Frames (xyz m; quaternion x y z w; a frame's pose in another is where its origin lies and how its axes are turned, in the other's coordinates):
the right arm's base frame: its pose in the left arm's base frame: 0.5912 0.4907 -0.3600 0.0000 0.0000 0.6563 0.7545
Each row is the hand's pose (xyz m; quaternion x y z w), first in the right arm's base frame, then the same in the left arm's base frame.
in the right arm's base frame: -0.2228 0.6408 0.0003 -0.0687 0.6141 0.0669 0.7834
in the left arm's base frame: -0.0743 0.3588 -0.3597 -0.4549 0.4182 0.5646 0.5472
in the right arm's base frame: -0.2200 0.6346 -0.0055 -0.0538 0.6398 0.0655 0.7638
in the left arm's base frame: -0.0678 0.3607 -0.3655 -0.4605 0.4474 0.5507 0.5333
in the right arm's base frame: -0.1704 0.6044 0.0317 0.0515 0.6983 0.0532 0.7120
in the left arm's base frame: -0.0310 0.4057 -0.3283 -0.4194 0.5607 0.5074 0.5023
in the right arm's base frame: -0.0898 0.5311 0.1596 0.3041 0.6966 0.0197 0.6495
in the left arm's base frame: 0.0528 0.4753 -0.2004 -0.2277 0.7252 0.4411 0.4771
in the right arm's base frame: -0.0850 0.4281 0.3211 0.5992 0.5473 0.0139 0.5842
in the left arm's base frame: 0.1555 0.4658 -0.0389 0.0929 0.8062 0.3939 0.4316
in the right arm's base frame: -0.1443 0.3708 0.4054 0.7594 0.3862 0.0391 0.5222
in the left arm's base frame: 0.2040 0.3992 0.0454 0.3195 0.7898 0.3722 0.3683
